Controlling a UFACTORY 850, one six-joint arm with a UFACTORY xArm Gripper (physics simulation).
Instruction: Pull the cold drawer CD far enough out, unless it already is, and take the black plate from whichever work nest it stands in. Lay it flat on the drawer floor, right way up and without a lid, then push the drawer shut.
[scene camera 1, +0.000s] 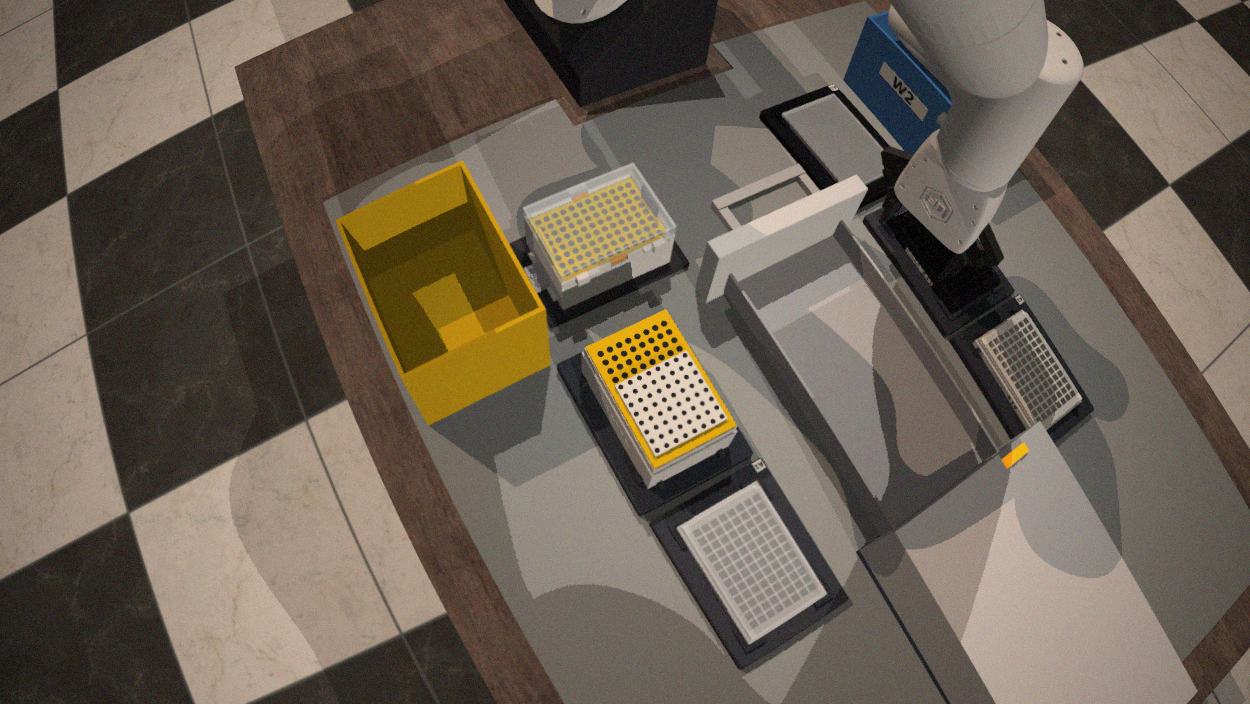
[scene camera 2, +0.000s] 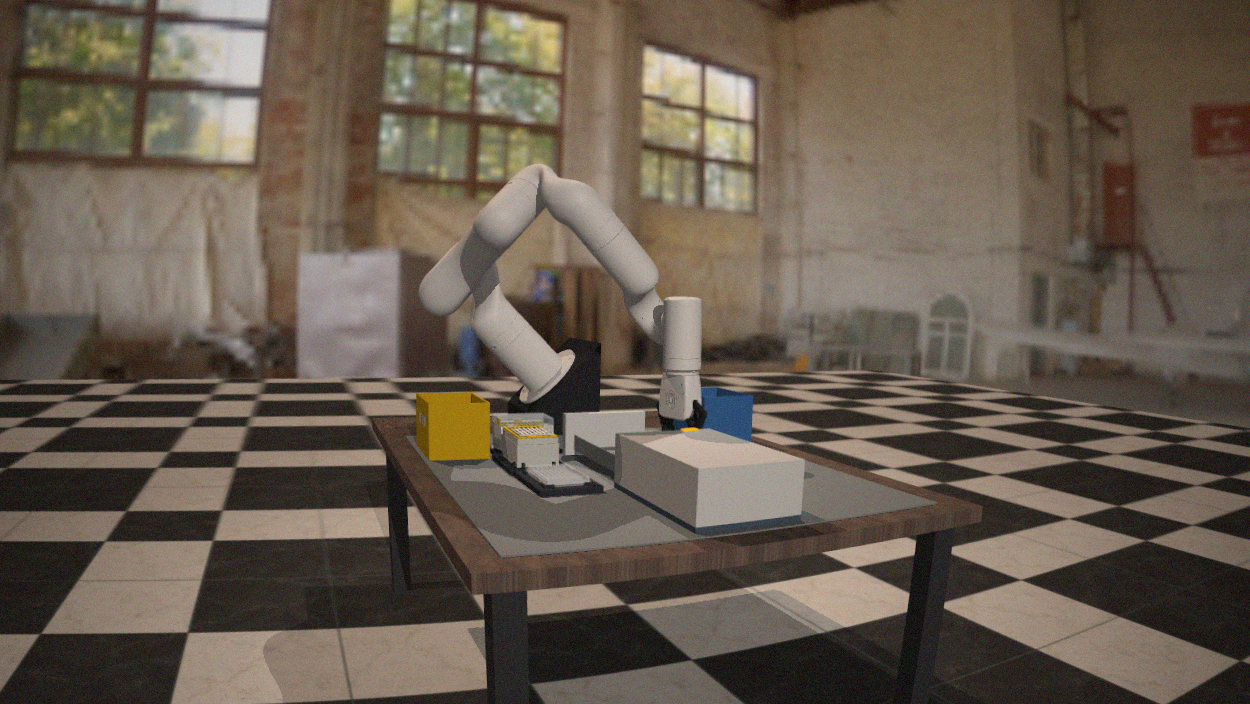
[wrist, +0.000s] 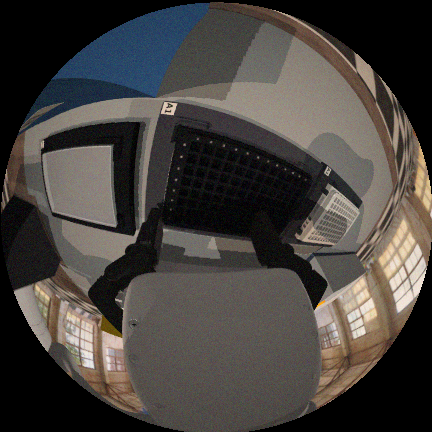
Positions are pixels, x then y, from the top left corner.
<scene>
my gripper: scene camera 1 918, 243; scene camera 2; wrist
black plate: scene camera 1 930, 256; wrist 215, 183; not seen in scene camera 2 (hidden by a cold drawer)
same spot on my gripper: (wrist: 140, 257) = (scene camera 2: 673, 420)
</scene>
